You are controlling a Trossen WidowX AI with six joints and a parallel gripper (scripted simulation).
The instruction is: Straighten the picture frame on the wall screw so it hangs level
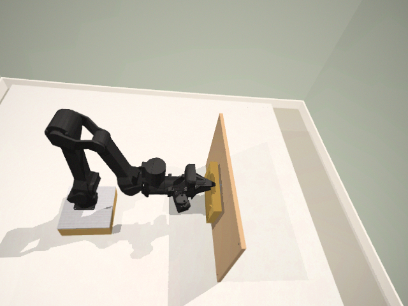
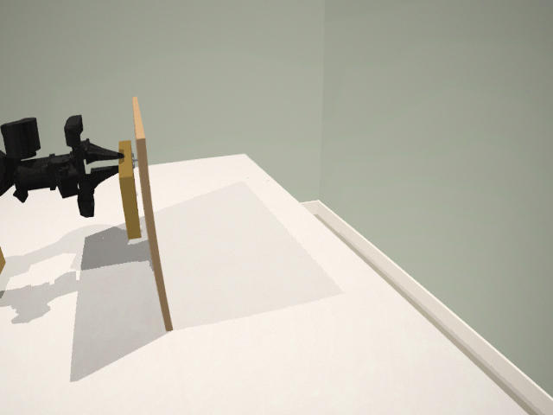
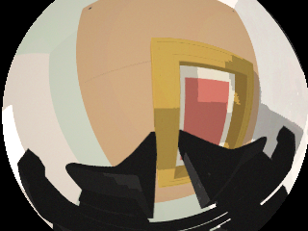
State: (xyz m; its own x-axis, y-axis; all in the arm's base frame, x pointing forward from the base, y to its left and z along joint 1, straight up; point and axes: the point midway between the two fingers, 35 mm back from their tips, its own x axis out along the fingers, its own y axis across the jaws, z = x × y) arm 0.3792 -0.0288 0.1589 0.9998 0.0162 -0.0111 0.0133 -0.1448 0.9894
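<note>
My gripper tip is 10 mm short of the yellow picture frame, 10 mm to the right of it and 50 mm above it. Round my gripper tip: wall board (20 mm ahead, 10 mm to the left, 60 mm below).
</note>
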